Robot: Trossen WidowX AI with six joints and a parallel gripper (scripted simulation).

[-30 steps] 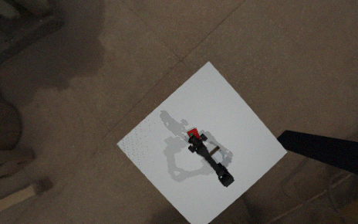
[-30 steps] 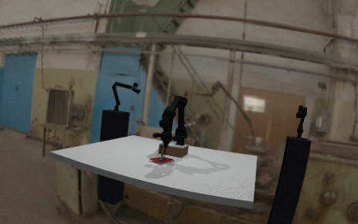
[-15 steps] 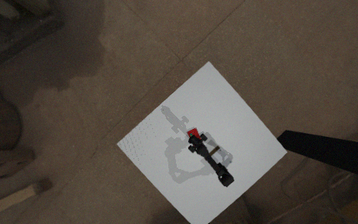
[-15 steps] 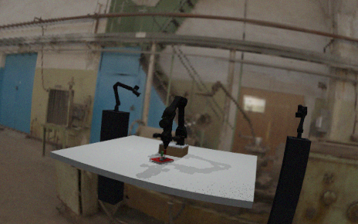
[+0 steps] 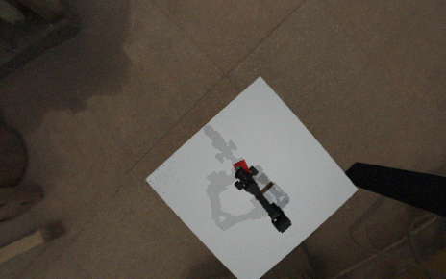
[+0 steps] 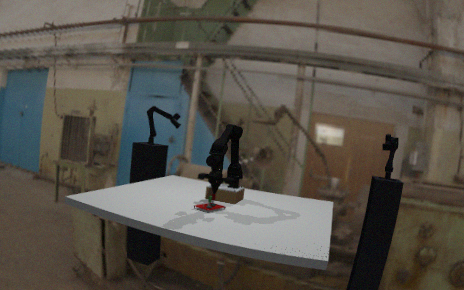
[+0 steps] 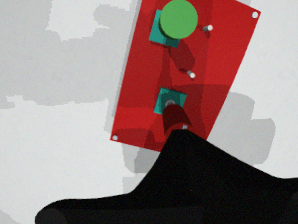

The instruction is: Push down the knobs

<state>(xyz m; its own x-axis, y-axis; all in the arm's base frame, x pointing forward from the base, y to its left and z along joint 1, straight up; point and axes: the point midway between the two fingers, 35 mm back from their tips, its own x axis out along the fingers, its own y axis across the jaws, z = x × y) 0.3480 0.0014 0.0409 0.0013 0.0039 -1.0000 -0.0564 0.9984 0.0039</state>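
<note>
Now: the red knob 10 mm below my gripper tip. From my gripper tip the other things lie so: green knob (60 mm ahead, 20 mm below).
</note>
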